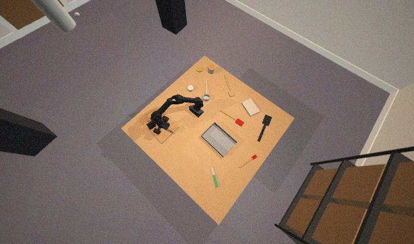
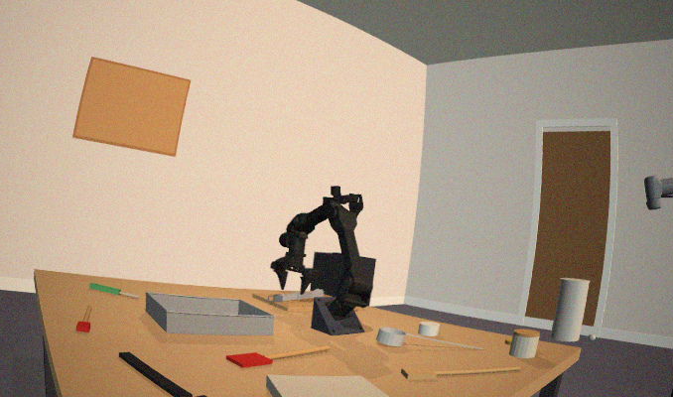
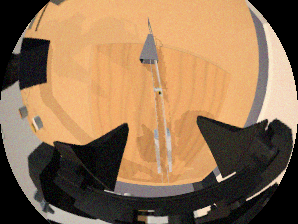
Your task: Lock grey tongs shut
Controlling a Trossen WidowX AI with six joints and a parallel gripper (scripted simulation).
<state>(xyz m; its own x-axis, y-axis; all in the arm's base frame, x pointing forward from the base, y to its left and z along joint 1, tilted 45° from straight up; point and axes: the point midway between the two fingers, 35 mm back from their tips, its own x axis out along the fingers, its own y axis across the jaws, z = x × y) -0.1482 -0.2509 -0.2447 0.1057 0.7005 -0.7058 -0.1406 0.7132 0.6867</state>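
My gripper tip is now 80 mm past the wooden board, 10 mm to the right of it and 40 mm above it. From my gripper tip the other things lie so: grey roasting tin (520 mm ahead, 230 mm to the left, 20 mm below); then red spatula (530 mm ahead, 520 mm to the left, 40 mm below); then green-handled tool (680 mm ahead, 80 mm to the right, 40 mm below).
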